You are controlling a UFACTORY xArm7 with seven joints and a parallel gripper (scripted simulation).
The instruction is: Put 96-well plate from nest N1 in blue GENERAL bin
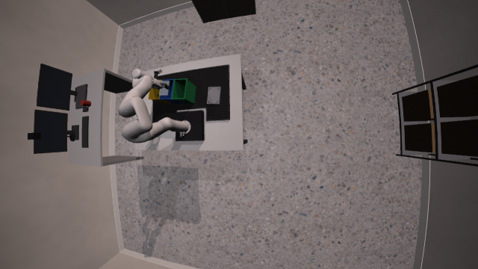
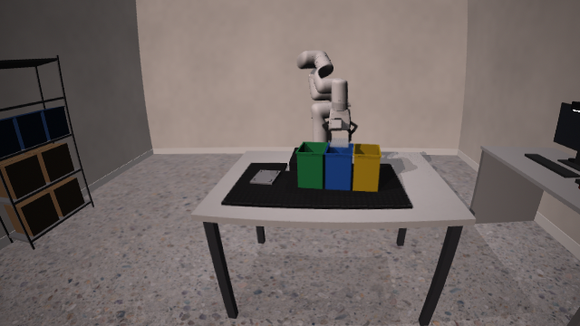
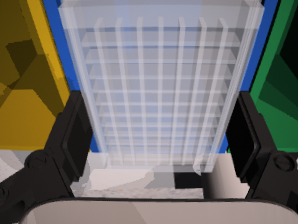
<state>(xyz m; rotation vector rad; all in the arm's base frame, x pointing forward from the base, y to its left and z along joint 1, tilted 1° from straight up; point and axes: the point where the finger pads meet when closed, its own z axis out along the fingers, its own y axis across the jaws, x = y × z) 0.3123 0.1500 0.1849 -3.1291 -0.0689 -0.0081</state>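
My hand is 10 mm above the 96-well plate. Also, from my hand: green bin: 130 mm to the right, 130 mm below, 10 mm ahead; blue bin: 130 mm below; yellow bin: 130 mm to the left, 130 mm below, 10 mm behind.
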